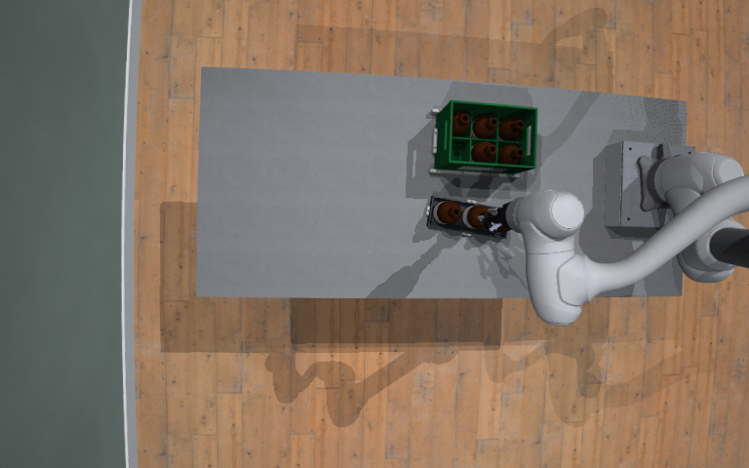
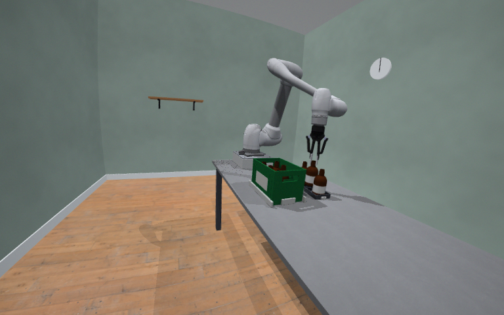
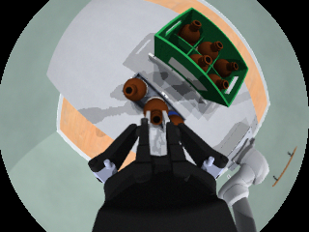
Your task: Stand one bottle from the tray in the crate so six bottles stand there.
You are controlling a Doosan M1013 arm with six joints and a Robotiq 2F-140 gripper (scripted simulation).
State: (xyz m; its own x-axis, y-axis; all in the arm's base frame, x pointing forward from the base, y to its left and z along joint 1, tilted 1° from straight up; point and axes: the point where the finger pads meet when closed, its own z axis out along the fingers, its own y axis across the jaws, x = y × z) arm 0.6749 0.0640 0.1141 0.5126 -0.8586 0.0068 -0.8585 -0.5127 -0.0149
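The brown bottle is 90 mm below my hand. Round my hand: green crate 240 mm to the right, 110 mm below, 40 mm behind; dark tray 190 mm below.
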